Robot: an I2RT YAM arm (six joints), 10 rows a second.
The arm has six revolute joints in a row. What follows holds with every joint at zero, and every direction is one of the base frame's.
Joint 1 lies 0.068 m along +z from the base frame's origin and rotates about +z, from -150 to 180 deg.
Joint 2 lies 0.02 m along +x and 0.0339 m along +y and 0.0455 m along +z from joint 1 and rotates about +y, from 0 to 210 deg.
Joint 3 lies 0.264 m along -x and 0.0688 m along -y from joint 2 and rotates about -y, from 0 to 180 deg.
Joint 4 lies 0.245 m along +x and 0.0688 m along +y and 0.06 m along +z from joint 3 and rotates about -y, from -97 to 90 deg.
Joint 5 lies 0.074 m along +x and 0.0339 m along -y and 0.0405 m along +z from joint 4 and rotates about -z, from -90 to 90 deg.
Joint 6 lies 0.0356 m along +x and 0.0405 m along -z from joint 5 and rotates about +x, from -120 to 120 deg.
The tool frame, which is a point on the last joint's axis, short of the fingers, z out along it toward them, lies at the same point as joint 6; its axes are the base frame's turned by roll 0, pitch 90 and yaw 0 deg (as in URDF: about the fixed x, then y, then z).
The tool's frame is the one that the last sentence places.
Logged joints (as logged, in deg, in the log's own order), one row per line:
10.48 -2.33 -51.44 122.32 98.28 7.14
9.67 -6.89 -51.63 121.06 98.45 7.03
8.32 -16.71 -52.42 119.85 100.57 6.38
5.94 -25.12 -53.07 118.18 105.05 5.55
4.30 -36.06 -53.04 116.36 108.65 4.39
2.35 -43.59 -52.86 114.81 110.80 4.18
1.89 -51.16 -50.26 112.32 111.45 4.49
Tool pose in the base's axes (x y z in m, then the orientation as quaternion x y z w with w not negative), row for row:
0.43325 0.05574 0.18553 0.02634 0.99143 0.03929 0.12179
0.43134 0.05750 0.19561 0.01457 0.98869 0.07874 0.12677
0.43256 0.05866 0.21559 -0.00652 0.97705 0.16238 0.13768
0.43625 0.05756 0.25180 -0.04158 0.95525 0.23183 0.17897
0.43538 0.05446 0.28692 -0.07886 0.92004 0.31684 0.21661
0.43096 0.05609 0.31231 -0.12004 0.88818 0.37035 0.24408
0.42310 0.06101 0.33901 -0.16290 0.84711 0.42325 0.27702
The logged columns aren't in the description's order. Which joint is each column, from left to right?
Columns, left to right: joint 6, joint 5, joint 4, joint 2, joint 3, joint 1.
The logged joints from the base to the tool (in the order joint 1, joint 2, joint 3, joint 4, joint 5, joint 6), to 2 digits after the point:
7.14 122.32 98.28 -51.44 -2.33 10.48
7.03 121.06 98.45 -51.63 -6.89 9.67
6.38 119.85 100.57 -52.42 -16.71 8.32
5.55 118.18 105.05 -53.07 -25.12 5.94
4.39 116.36 108.65 -53.04 -36.06 4.30
4.18 114.81 110.80 -52.86 -43.59 2.35
4.49 112.32 111.45 -50.26 -51.16 1.89

